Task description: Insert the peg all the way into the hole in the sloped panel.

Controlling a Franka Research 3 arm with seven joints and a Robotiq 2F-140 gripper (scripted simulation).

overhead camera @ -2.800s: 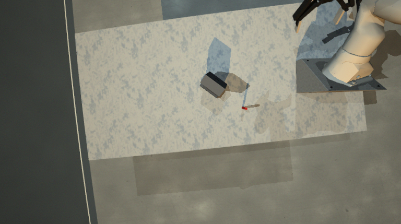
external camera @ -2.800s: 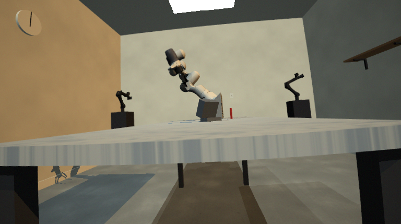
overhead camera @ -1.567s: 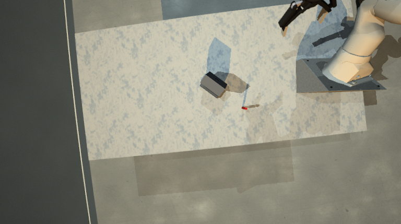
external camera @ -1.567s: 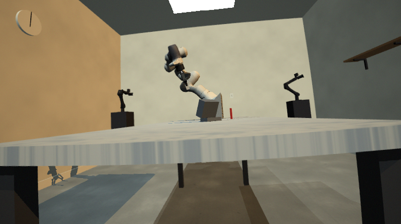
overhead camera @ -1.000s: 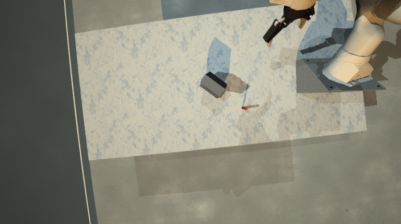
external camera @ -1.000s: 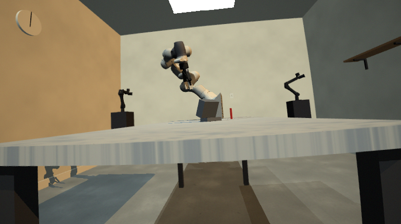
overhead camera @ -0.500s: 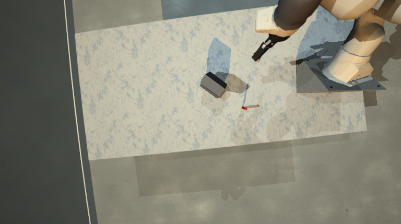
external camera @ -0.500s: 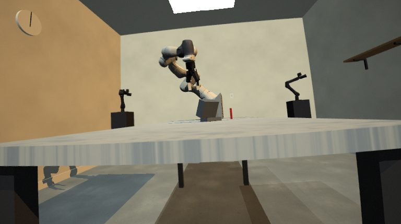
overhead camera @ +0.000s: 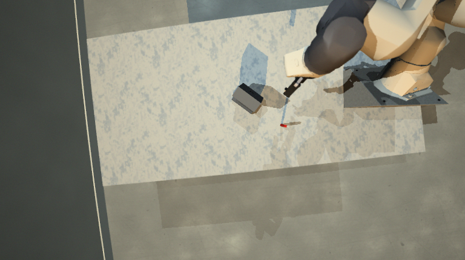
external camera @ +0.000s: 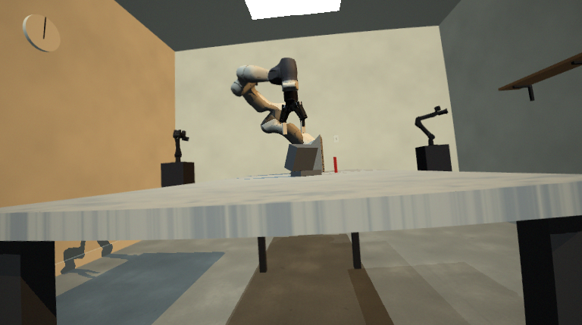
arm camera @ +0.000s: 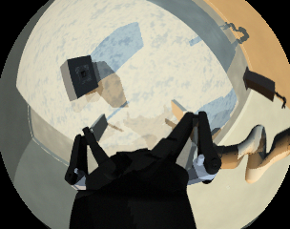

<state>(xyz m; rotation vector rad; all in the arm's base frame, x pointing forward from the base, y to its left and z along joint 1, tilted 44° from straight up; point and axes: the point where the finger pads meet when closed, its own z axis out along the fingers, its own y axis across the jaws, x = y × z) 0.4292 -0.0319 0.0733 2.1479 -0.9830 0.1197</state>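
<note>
The red peg lies 40 mm ahead of my hand, 200 mm to the left of it and 190 mm below it.
</note>
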